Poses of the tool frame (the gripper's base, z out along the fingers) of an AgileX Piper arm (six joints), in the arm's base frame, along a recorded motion.
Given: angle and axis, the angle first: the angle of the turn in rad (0 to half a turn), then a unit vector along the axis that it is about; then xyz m.
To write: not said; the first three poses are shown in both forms.
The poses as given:
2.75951 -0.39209 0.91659 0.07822 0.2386 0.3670 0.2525
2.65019 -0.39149 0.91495 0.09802 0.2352 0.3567 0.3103
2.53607 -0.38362 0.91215 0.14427 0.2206 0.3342 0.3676
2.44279 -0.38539 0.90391 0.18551 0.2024 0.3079 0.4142
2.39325 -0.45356 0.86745 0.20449 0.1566 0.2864 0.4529
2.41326 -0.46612 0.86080 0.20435 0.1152 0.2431 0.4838
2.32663 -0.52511 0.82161 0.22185 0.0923 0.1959 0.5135
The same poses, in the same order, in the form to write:
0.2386 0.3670 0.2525 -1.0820 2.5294 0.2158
0.2352 0.3567 0.3103 -1.0375 2.4248 0.2598
0.2206 0.3342 0.3676 -0.9729 2.3133 0.3659
0.2024 0.3079 0.4142 -0.9414 2.2081 0.4532
0.1566 0.2864 0.4529 -1.0855 2.0760 0.4894
0.1152 0.2431 0.4838 -1.1249 2.0773 0.4931
0.0923 0.1959 0.5135 -1.2217 1.9116 0.5162

